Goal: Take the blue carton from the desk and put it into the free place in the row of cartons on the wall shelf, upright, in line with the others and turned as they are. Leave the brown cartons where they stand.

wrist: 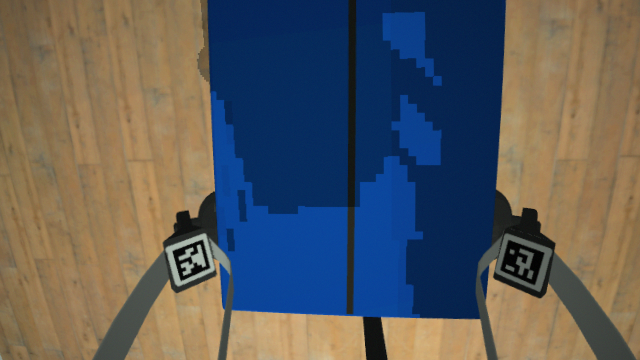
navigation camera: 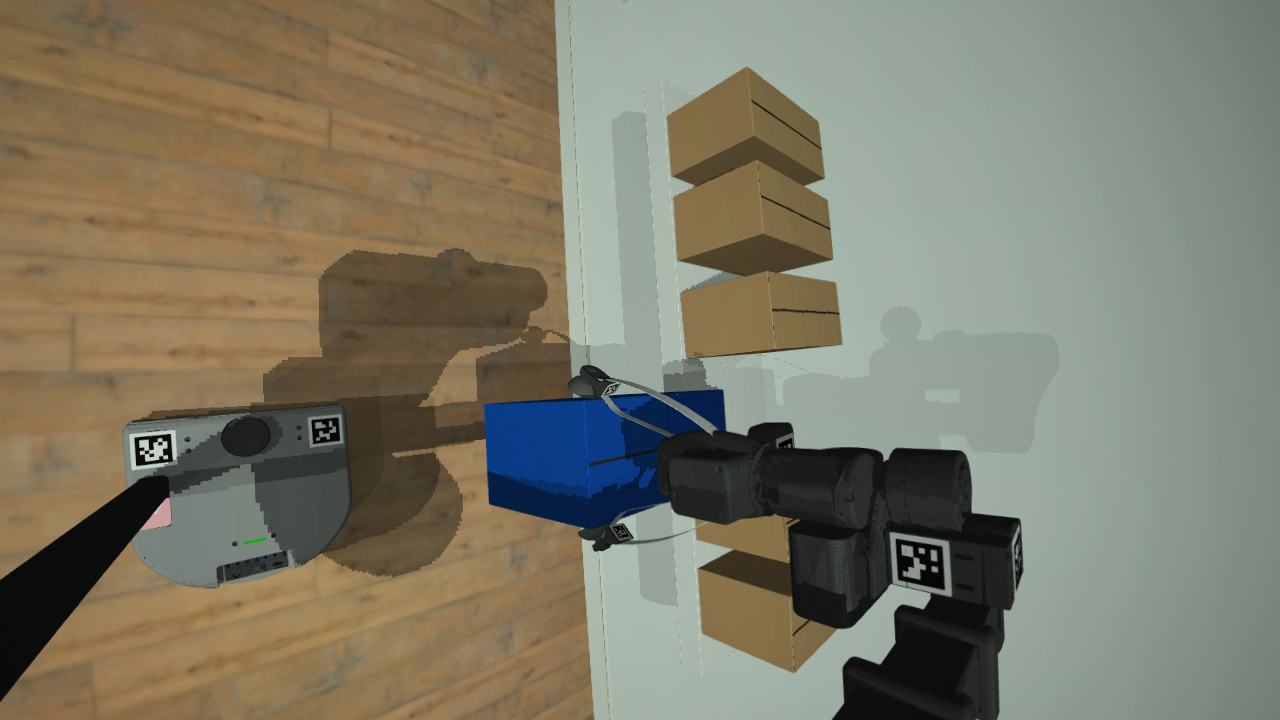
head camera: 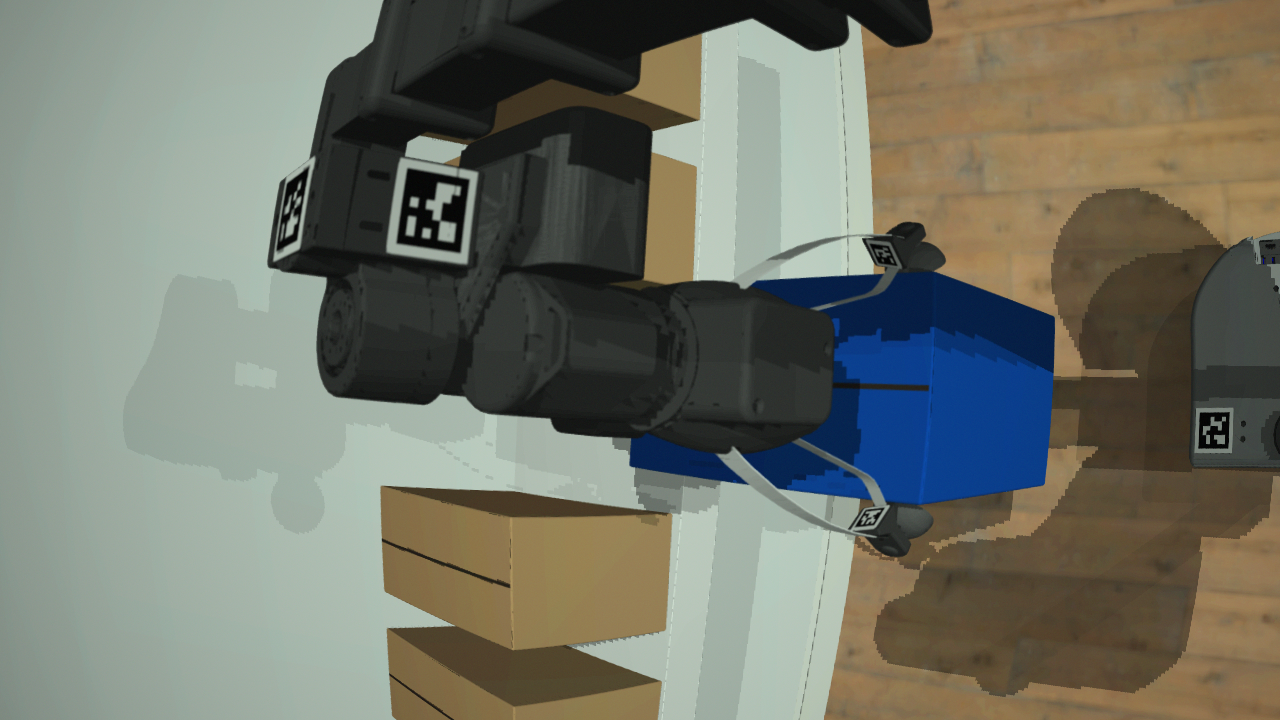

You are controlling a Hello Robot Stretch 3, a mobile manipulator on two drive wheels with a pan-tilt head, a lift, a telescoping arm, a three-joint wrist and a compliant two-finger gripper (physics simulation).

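Places are measured from the robot's base along level axes (x right, y ahead, z up), in millimetres.
Where they show: gripper, between the fingertips: [navigation camera: 581,456] [head camera: 926,391]; robot's base, origin of its link: [navigation camera: 246,434].
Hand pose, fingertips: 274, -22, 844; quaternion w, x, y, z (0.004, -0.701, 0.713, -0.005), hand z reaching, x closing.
Note:
Each offset is from my fingertips to the top centre of the thing, as dx, dy, dz. Level surfaces: height alone.
The blue carton {+84, -4, +52} [head camera: 984,402] [navigation camera: 537,456] [wrist: 300,265] is held in the air in front of the row. Its far end overlaps the shelf edge in the head and navigation views. Its black stripe runs front to back, like those on the brown cartons. My gripper [head camera: 913,390] [navigation camera: 597,461] [wrist: 349,214] is shut on the blue carton, one fingertip against each long side. Brown cartons {+462, +163, +40} [head camera: 590,573] [navigation camera: 725,317] stand on the wall shelf [navigation camera: 669,268] on both sides of the free place. My wrist and the blue carton hide part of that place.
Another brown carton [head camera: 671,219] [navigation camera: 747,617] stands on the other side of the free place, partly behind my wrist and arm. My base [head camera: 1239,358] [navigation camera: 205,519] is on the wooden floor {dz -843} [head camera: 1074,89] [navigation camera: 268,134]. The pale wall [head camera: 134,582] [navigation camera: 1118,179] rises behind the row.

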